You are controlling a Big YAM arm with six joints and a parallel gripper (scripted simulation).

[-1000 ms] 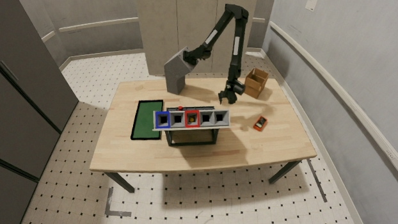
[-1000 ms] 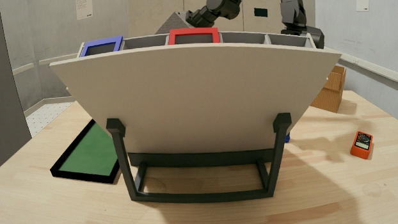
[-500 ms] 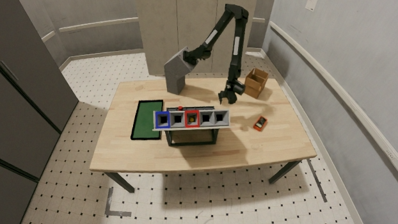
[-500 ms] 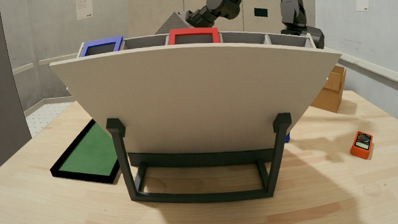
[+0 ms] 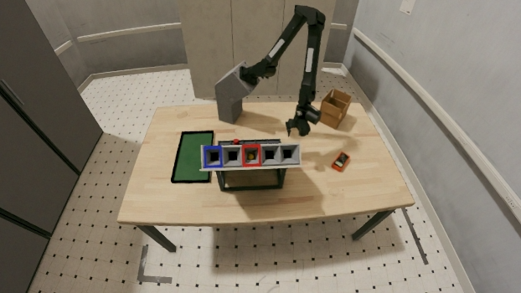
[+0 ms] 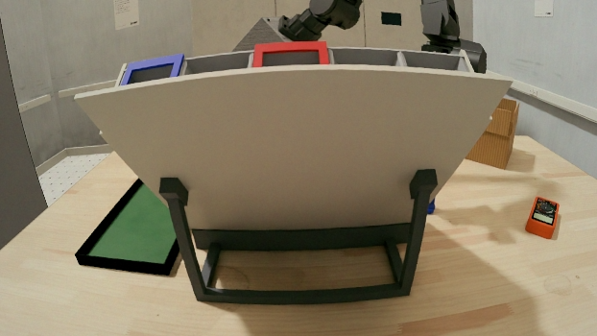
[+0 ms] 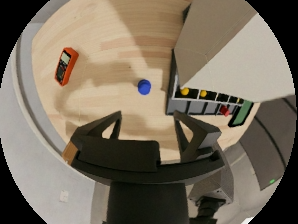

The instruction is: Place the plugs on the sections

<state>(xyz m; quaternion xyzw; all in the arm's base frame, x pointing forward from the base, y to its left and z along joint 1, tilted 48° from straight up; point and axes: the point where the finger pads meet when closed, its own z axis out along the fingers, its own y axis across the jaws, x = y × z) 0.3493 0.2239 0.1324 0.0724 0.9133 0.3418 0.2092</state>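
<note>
My gripper is now 1 cm to the right of the blue plug and 12 cm above it. Round my hand: red plug: 7 cm behind, 33 cm to the right, 12 cm below; pale cover: 13 cm ahead, 26 cm to the right, 6 cm above; orange device: 10 cm ahead, 28 cm to the left, 13 cm below.
</note>
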